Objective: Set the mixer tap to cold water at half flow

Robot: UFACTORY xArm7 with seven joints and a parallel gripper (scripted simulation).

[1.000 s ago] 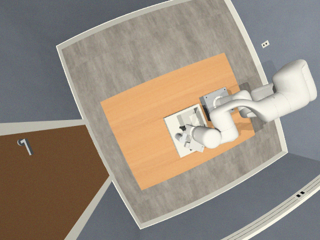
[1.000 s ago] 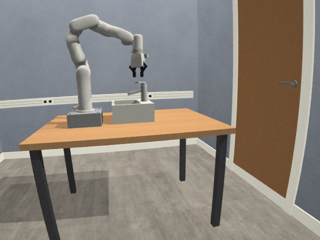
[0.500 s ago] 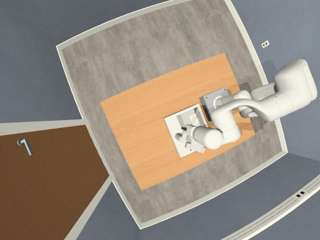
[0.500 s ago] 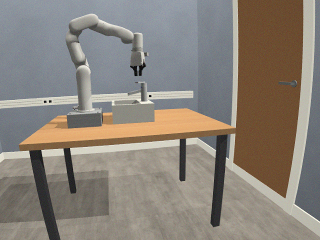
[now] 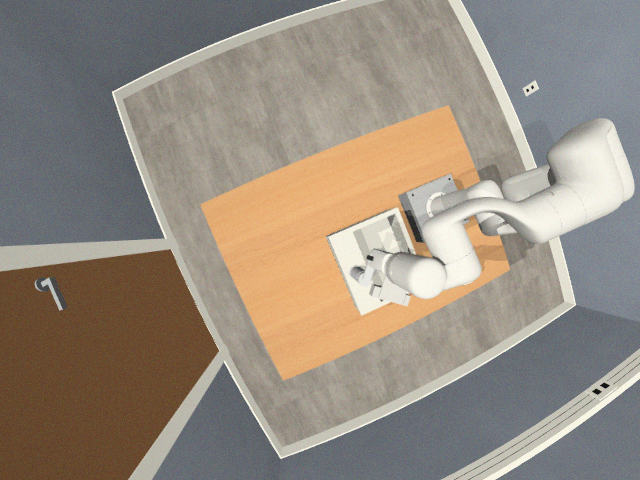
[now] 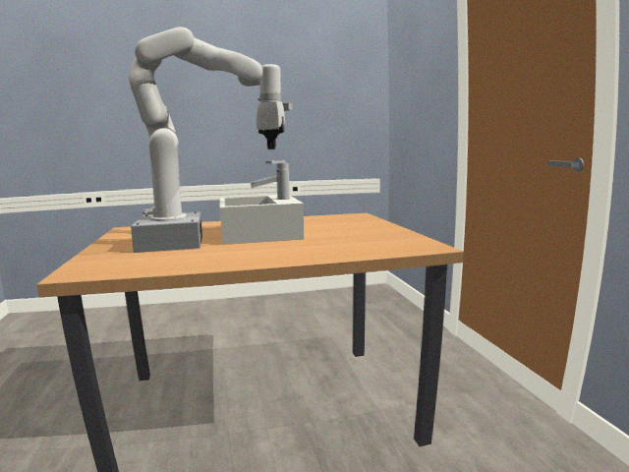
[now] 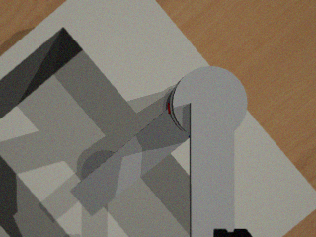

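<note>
Right now the lever is 70 mm below my hand, 20 mm to the left of it and 20 mm ahead of it. Also, from my hand: white sink block 300 mm below, 70 mm behind, 60 mm to the left.
</note>
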